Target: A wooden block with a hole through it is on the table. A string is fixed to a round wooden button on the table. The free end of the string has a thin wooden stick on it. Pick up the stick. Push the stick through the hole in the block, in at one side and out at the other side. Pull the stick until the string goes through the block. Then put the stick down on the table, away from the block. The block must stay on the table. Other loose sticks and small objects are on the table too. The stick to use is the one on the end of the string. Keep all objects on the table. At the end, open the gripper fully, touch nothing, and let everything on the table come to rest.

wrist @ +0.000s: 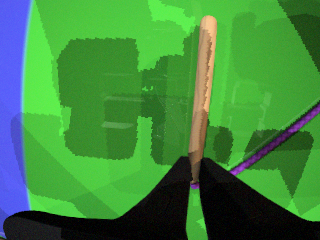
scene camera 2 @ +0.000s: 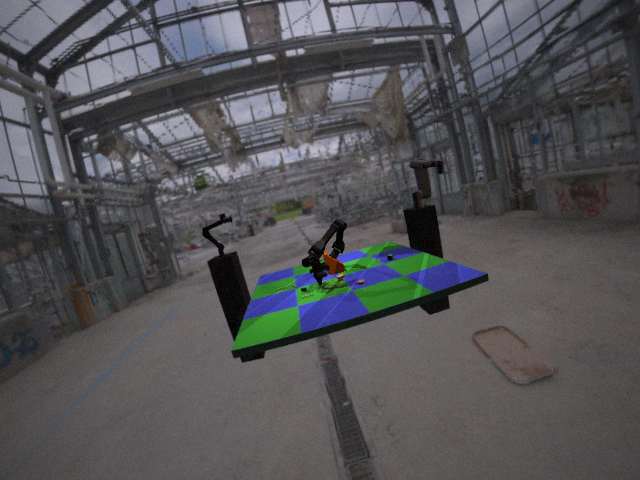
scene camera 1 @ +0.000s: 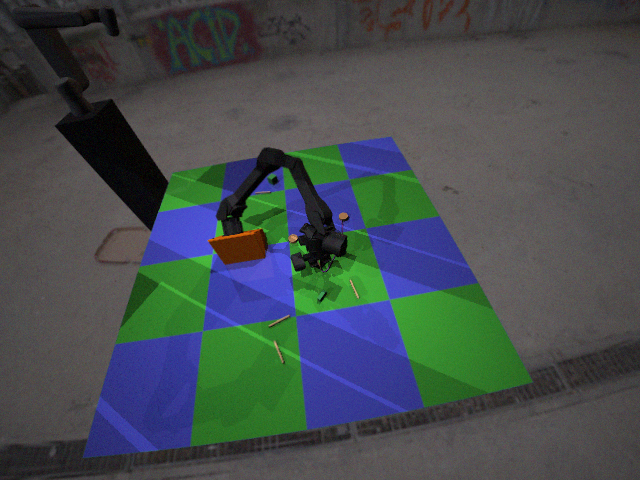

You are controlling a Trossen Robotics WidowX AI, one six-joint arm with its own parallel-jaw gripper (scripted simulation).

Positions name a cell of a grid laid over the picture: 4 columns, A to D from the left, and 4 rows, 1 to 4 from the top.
Labels:
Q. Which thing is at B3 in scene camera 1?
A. My gripper.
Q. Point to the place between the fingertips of my gripper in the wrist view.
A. At C3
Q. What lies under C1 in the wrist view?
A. A thin wooden stick.

